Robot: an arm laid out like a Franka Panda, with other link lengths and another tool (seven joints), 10 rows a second.
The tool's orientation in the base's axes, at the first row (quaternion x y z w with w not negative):
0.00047, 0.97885, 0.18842, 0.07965
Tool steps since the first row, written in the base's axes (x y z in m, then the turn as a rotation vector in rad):
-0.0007, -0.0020, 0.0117, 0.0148, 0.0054, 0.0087
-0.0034, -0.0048, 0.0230, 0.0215, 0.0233, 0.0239
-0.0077, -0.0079, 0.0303, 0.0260, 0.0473, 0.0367
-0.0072, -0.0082, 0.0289, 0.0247, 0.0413, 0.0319
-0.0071, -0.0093, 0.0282, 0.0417, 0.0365, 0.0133
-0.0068, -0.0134, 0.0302, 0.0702, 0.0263, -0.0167
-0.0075, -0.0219, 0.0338, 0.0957, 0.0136, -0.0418
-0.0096, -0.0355, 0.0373, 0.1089, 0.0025, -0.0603
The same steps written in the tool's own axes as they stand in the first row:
-0.0012, 0.0025, -0.0116, -0.0158, 0.0078, -0.0037
-0.0004, 0.0041, -0.0234, -0.0242, 0.0298, -0.0100
0.0026, 0.0041, -0.0319, -0.0299, 0.0567, -0.0121
0.0024, 0.0033, -0.0306, -0.0281, 0.0494, -0.0101
0.0023, 0.0020, -0.0304, -0.0421, 0.0376, 0.0078
0.0016, -0.0011, -0.0337, -0.0659, 0.0162, 0.0360
0.0015, -0.0077, -0.0402, -0.0876, -0.0056, 0.0583
0.0026, -0.0189, -0.0488, -0.0980, -0.0231, 0.0732

